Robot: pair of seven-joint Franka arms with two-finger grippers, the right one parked.
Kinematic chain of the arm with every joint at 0, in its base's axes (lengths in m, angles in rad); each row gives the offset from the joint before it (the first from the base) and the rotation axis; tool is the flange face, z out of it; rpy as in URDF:
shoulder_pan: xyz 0 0 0.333 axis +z
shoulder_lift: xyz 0 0 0 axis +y
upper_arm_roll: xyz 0 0 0.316 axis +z
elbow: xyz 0.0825 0 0 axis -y
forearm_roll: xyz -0.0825 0 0.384 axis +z
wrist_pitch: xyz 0 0 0 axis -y
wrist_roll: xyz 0.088 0 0 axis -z
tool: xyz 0 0 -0.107 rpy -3.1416 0 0
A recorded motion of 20 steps. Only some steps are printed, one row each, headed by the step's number.
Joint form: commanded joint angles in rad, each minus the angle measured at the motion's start. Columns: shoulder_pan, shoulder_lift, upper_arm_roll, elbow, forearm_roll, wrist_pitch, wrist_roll.
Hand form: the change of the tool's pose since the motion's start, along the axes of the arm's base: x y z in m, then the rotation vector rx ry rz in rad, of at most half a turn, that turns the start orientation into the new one. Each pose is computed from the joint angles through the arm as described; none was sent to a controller.
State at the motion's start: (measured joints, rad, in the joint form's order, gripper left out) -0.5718 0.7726 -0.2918 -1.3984 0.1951 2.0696 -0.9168
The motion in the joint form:
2: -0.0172 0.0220 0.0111 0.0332 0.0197 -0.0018 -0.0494
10: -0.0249 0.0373 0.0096 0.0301 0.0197 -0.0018 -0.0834
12: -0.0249 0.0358 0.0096 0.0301 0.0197 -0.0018 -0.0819
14: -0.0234 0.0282 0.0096 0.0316 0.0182 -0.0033 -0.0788
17: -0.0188 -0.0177 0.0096 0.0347 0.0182 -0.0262 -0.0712
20: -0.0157 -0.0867 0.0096 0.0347 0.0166 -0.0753 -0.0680
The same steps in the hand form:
2: 0.0027 -0.0063 -0.0024 0.0102 -0.0226 0.0360
10: -0.0038 -0.0097 -0.0145 0.0225 -0.0086 0.0604
12: -0.0037 -0.0097 -0.0134 0.0215 -0.0098 0.0589
14: -0.0021 -0.0095 -0.0075 0.0163 -0.0149 0.0585
17: 0.0021 -0.0073 0.0247 0.0054 -0.0405 0.0560
20: 0.0022 -0.0028 0.0697 0.0040 -0.0662 0.0569

